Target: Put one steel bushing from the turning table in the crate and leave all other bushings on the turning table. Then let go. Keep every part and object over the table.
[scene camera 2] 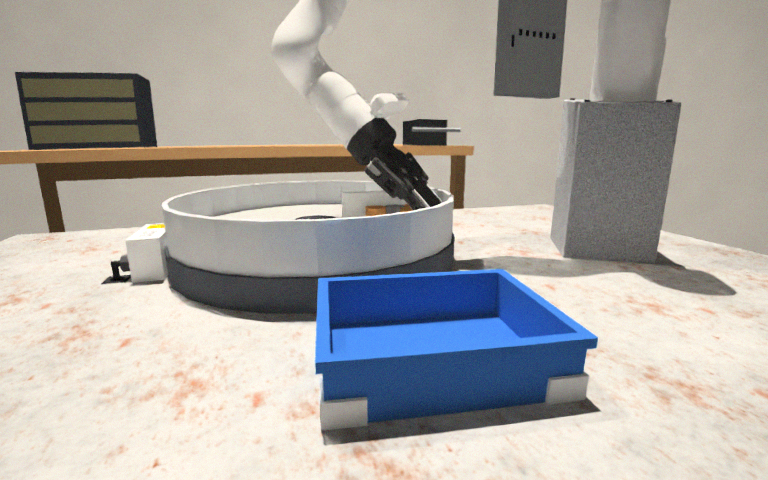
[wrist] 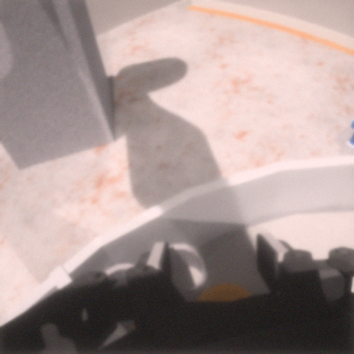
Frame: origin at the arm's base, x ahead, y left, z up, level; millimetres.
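Seen in the pictures: arm's base at its link origin: (scene camera 2: pixel 620 100).
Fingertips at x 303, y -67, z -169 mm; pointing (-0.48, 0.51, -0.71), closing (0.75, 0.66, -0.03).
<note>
Offsets run from my fingertips to a thing's top centre. "spot": to the spot under its first point.
The turning table (scene camera 2: pixel 243 243) (wrist: pixel 310 187) is a round tub with a pale wall and a dark base. My gripper (scene camera 2: pixel 428 204) (wrist: pixel 213 254) is partly open and empty, tilted, its fingertips inside the tub at the wall on the pedestal side. In the wrist view a curved grey shape with a bright patch (wrist: pixel 198 274), perhaps a steel bushing, shows beside the left finger, partly hidden by it. Other bushings cannot be made out; the near wall hides most of the tub's floor in the scene view. The blue crate {dx +141, dy +249, dz -27 mm} (scene camera 2: pixel 453 384) stands in front of the tub, with no bushing visible inside.
A pale upright panel {spot: dx +100, dy -74, dz +7 mm} (scene camera 2: pixel 353 202) and an orange part {dx +70, dy -56, dz +1 mm} (scene camera 2: pixel 374 210) stand inside the tub near the gripper. An orange rounded patch (wrist: pixel 225 292) shows below the fingers. A grey pedestal (scene camera 2: pixel 617 181) (wrist: pixel 45 100) rises at the right. A white box {dx +391, dy -107, dz -19 mm} (scene camera 2: pixel 146 257) adjoins the tub's left side.
</note>
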